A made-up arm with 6 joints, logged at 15 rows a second.
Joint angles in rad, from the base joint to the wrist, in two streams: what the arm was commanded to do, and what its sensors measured. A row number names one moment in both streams.
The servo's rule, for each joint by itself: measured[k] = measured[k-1] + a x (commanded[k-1-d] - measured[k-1]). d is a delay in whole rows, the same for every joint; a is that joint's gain. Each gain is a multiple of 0.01, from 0.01 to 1. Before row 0 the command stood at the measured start. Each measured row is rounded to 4 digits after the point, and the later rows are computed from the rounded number. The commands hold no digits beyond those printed.
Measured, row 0:
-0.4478, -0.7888, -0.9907, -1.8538, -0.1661, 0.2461
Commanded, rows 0 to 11:
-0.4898, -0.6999, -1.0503, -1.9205, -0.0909, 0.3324
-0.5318, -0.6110, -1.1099, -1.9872, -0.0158, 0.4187
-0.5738, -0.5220, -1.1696, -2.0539, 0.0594, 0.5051
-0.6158, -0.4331, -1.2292, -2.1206, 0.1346, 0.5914
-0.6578, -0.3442, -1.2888, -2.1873, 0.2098, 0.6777
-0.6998, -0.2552, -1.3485, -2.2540, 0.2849, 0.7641
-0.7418, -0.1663, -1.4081, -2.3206, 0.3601, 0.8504
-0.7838, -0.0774, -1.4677, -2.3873, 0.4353, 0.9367
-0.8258, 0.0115, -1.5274, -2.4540, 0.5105, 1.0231
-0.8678, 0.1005, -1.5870, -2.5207, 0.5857, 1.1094
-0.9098, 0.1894, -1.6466, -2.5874, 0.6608, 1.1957
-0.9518, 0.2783, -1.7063, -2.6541, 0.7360, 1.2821
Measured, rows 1 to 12:
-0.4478, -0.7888, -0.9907, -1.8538, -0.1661, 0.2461
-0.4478, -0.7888, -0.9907, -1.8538, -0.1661, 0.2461
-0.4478, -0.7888, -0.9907, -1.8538, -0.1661, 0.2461
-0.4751, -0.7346, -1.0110, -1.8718, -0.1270, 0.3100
-0.5120, -0.6592, -1.0446, -1.9030, -0.0692, 0.3904
-0.5522, -0.5755, -1.0871, -1.9437, -0.0023, 0.4753
-0.5935, -0.4886, -1.1354, -1.9915, 0.0689, 0.5612
-0.6353, -0.4005, -1.1876, -2.0444, 0.1422, 0.6474
-0.6772, -0.3119, -1.2423, -2.1010, 0.2164, 0.7338
-0.7192, -0.2231, -1.2987, -2.1603, 0.2911, 0.8201
-0.7612, -0.1342, -1.3562, -2.2216, 0.3661, 0.9064
-0.8032, -0.0453, -1.4144, -2.2843, 0.4412, 0.9928
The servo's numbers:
d 3
a 0.65 0.61 0.34 0.27 0.52 0.74

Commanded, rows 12 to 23:
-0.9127, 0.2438, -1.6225, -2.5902, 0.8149, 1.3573
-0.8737, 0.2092, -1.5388, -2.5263, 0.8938, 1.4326
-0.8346, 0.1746, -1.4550, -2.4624, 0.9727, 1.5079
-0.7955, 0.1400, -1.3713, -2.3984, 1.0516, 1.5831
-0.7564, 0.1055, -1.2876, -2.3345, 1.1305, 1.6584
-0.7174, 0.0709, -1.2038, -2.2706, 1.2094, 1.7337
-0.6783, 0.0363, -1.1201, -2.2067, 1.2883, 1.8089
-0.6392, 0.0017, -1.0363, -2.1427, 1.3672, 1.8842
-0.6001, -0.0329, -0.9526, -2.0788, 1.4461, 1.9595
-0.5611, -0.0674, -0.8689, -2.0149, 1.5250, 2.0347
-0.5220, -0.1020, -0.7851, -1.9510, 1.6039, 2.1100
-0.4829, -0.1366, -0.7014, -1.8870, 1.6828, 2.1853
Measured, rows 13 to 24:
-0.8452, 0.0436, -1.4731, -2.3481, 0.5163, 1.0791
-0.8872, 0.1325, -1.5321, -2.4127, 0.5914, 1.1654
-0.9292, 0.2214, -1.5913, -2.4779, 0.6666, 1.2518
-0.9185, 0.2351, -1.6019, -2.5082, 0.7437, 1.3299
-0.8894, 0.2193, -1.5804, -2.5131, 0.8218, 1.4059
-0.8538, 0.1920, -1.5378, -2.4994, 0.9003, 1.4814
-0.8159, 0.1603, -1.4812, -2.4721, 0.9790, 1.5567
-0.7772, 0.1269, -1.4154, -2.4349, 1.0578, 1.6320
-0.7383, 0.0927, -1.3435, -2.3905, 1.1366, 1.7073
-0.6993, 0.0583, -1.2675, -2.3409, 1.2155, 1.7825
-0.6602, 0.0238, -1.1889, -2.2874, 1.2944, 1.8578
-0.6211, -0.0108, -1.1086, -2.2311, 1.3733, 1.9331

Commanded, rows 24 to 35:
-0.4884, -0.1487, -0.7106, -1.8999, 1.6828, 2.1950
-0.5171, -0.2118, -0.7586, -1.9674, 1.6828, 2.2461
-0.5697, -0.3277, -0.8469, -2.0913, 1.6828, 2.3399
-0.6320, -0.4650, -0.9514, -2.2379, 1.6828, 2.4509
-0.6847, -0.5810, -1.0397, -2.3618, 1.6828, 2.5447
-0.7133, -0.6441, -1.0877, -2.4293, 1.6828, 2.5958
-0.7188, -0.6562, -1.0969, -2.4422, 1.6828, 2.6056
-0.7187, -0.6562, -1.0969, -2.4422, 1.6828, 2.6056
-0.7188, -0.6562, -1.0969, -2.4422, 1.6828, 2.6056
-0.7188, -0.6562, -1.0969, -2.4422, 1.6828, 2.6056
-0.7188, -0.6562, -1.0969, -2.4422, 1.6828, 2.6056
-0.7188, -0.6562, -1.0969, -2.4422, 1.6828, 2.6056
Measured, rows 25 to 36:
-0.5821, -0.0453, -1.0271, -2.1727, 1.4522, 2.0083
-0.5430, -0.0799, -0.9448, -2.1128, 1.5311, 2.0836
-0.5039, -0.1145, -0.8620, -2.0518, 1.6100, 2.1589
-0.4938, -0.1354, -0.8105, -2.0108, 1.6479, 2.1856
-0.5089, -0.1820, -0.7929, -1.9991, 1.6660, 2.2304
-0.5484, -0.2709, -0.8113, -2.0240, 1.6747, 2.3114
-0.6027, -0.3893, -0.8589, -2.0818, 1.6789, 2.4146
-0.6560, -0.5062, -0.9204, -2.1574, 1.6809, 2.5109
-0.6932, -0.5903, -0.9773, -2.2308, 1.6819, 2.5737
-0.7098, -0.6305, -1.0180, -2.2879, 1.6824, 2.5973
-0.7156, -0.6462, -1.0448, -2.3296, 1.6826, 2.6034
-0.7177, -0.6523, -1.0625, -2.3600, 1.6827, 2.6050

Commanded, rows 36 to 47:
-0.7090, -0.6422, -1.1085, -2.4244, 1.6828, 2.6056
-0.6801, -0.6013, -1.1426, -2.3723, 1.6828, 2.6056
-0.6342, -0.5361, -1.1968, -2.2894, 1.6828, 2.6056
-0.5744, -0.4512, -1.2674, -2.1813, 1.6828, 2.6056
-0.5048, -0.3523, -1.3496, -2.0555, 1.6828, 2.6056
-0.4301, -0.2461, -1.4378, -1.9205, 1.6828, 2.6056
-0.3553, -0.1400, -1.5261, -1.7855, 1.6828, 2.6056
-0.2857, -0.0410, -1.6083, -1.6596, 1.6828, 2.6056
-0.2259, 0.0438, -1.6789, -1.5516, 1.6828, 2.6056
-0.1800, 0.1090, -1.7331, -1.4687, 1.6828, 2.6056
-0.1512, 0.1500, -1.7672, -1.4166, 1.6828, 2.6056
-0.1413, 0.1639, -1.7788, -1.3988, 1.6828, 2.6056
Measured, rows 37 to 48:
-0.7184, -0.6547, -1.0742, -2.3822, 1.6828, 2.6054
-0.7187, -0.6556, -1.0819, -2.3984, 1.6828, 2.6055
-0.7188, -0.6560, -1.0870, -2.4102, 1.6828, 2.6056
-0.7124, -0.6476, -1.0943, -2.4140, 1.6828, 2.6056
-0.6914, -0.6194, -1.1107, -2.4027, 1.6828, 2.6056
-0.6542, -0.5686, -1.1400, -2.3721, 1.6828, 2.6056
-0.6023, -0.4970, -1.1833, -2.3206, 1.6828, 2.6056
-0.5389, -0.4087, -1.2398, -2.2490, 1.6828, 2.6056
-0.4682, -0.3095, -1.3071, -2.1603, 1.6828, 2.6056
-0.3948, -0.2061, -1.3816, -2.0591, 1.6828, 2.6056
-0.3239, -0.1054, -1.4587, -1.9512, 1.6828, 2.6056
-0.2602, -0.0144, -1.5336, -1.8433, 1.6828, 2.6056

